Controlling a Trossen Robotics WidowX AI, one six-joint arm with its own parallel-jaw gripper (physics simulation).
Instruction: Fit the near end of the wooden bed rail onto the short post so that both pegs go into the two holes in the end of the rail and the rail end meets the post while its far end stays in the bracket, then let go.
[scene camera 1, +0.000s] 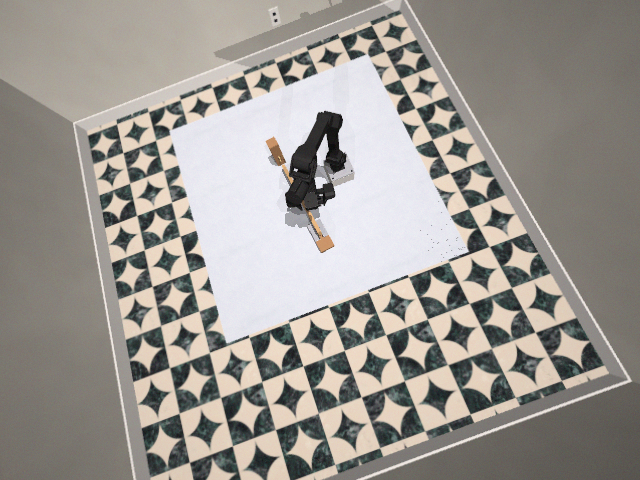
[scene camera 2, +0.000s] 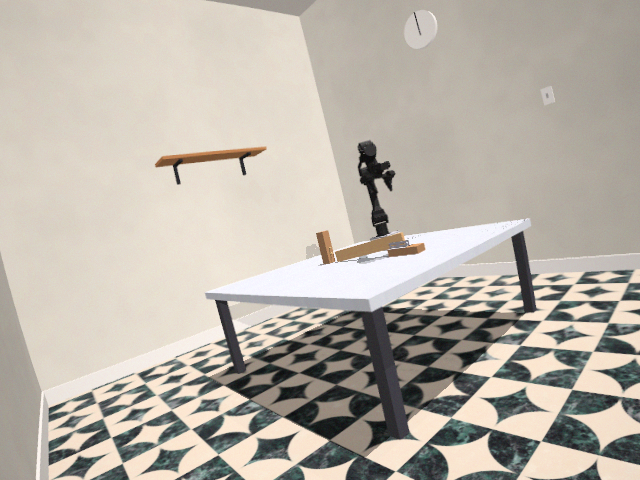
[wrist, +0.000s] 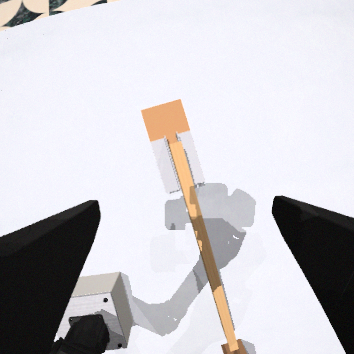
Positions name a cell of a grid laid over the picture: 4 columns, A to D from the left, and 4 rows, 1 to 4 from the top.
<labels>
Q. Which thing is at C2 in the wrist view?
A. A wooden bed rail.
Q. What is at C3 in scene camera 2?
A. A wooden bed rail.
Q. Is the gripper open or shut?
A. Open.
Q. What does the gripper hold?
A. Nothing.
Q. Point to the gripper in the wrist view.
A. C3
</labels>
